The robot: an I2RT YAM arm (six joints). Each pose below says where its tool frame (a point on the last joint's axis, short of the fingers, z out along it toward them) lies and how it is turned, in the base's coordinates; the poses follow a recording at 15 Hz.
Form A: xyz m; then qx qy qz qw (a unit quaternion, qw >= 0).
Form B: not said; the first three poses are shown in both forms.
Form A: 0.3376, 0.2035, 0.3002, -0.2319, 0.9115, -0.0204, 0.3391
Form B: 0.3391, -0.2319, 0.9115, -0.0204, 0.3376, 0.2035, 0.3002
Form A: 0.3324, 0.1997, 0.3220, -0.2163, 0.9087, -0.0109, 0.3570
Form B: 0.3570, -0.2163, 0.9087, -0.0109, 0.3324, 0.1997, 0.3220
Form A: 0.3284, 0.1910, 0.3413, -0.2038, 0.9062, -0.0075, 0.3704
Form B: 0.3704, -0.2038, 0.9062, -0.0075, 0.3284, 0.1910, 0.3413
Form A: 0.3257, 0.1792, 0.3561, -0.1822, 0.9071, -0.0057, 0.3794
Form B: 0.3794, -0.1822, 0.9071, -0.0057, 0.3257, 0.1792, 0.3561
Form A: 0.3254, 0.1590, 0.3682, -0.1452, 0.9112, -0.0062, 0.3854
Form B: 0.3854, -0.1452, 0.9112, -0.0062, 0.3254, 0.1590, 0.3682
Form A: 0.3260, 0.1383, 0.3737, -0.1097, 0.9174, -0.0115, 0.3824
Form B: 0.3824, -0.1097, 0.9174, -0.0115, 0.3260, 0.1383, 0.3737
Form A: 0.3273, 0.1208, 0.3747, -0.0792, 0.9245, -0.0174, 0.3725
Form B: 0.3725, -0.0792, 0.9245, -0.0174, 0.3273, 0.1208, 0.3747
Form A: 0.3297, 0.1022, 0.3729, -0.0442, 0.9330, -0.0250, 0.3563
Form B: 0.3563, -0.0442, 0.9330, -0.0250, 0.3297, 0.1022, 0.3729
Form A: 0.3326, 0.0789, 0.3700, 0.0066, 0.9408, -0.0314, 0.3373
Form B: 0.3373, 0.0066, 0.9408, -0.0314, 0.3326, 0.0789, 0.3700
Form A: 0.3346, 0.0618, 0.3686, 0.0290, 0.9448, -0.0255, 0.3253
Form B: 0.3253, 0.0290, 0.9448, -0.0255, 0.3346, 0.0618, 0.3686
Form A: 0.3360, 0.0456, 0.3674, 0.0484, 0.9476, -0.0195, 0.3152
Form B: 0.3152, 0.0484, 0.9476, -0.0195, 0.3360, 0.0456, 0.3674
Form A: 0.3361, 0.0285, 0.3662, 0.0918, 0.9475, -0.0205, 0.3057
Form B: 0.3057, 0.0918, 0.9475, -0.0205, 0.3361, 0.0285, 0.3662
